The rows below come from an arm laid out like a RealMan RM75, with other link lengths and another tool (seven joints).
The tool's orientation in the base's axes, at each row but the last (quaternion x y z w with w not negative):
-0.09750, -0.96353, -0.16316, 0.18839
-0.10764, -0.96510, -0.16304, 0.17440
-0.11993, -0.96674, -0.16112, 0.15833
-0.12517, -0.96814, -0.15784, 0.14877
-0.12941, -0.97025, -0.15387, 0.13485
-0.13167, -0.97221, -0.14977, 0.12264
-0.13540, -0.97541, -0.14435, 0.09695
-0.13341, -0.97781, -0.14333, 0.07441
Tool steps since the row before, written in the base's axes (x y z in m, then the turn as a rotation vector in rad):
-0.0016, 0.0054, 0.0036, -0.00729, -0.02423, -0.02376
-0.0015, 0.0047, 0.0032, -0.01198, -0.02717, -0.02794
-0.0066, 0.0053, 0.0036, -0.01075, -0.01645, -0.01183
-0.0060, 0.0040, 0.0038, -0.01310, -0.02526, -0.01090
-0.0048, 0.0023, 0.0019, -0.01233, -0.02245, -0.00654
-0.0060, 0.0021, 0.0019, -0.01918, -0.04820, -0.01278
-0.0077, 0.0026, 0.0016, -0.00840, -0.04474, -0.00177
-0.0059, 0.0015, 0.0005, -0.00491, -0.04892, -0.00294
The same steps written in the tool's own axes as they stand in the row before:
0.0036, 0.0056, -0.0007, -0.00581, -0.03089, 0.01471
0.0033, 0.0048, -0.0007, -0.00351, -0.03601, 0.01880
0.0083, 0.0040, 0.0004, 0.00285, -0.02140, 0.00775
0.0076, 0.0030, -0.0006, 0.00360, -0.02993, 0.00447
0.0055, 0.0012, 0.0001, 0.00479, -0.02597, 0.00124
0.0066, 0.0007, 0.0001, 0.00382, -0.05329, 0.00005
0.0083, 0.0006, 0.0005, -0.00304, -0.04414, -0.01085
0.0061, -0.0001, 0.0006, -0.00758, -0.04732, -0.01137

